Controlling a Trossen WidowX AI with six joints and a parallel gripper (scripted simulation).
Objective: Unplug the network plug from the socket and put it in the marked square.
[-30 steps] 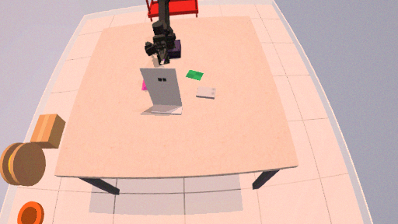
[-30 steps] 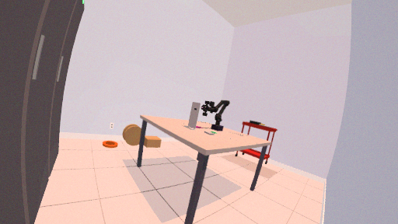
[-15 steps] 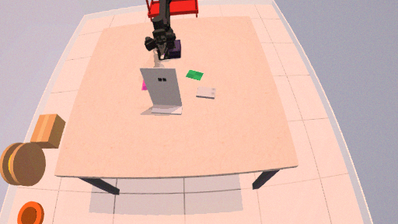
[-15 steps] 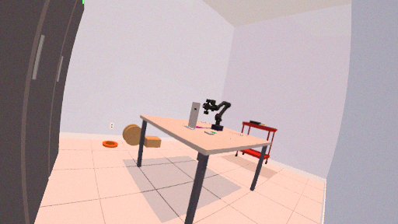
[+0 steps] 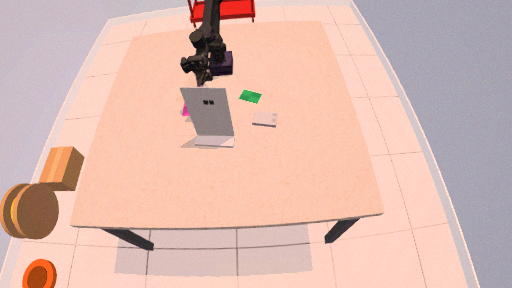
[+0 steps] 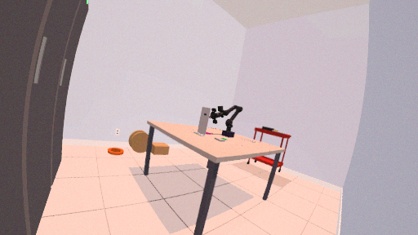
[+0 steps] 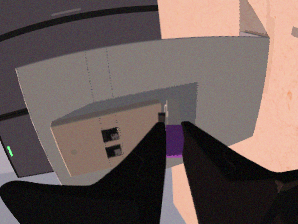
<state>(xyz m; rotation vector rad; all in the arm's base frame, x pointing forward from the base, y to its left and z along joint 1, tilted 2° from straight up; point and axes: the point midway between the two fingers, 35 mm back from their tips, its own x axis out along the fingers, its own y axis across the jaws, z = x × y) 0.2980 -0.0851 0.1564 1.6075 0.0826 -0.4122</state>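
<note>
Now: the marked square 100 mm behind my gripper tip, 60 mm to the right of it and 200 mm below it. Also, from my gripper tip: green card (90 mm behind, 210 mm to the left, 200 mm below); then network plug (right at my gripper tip); then upright panel (120 mm ahead, 30 mm to the left, 60 mm below).
</note>
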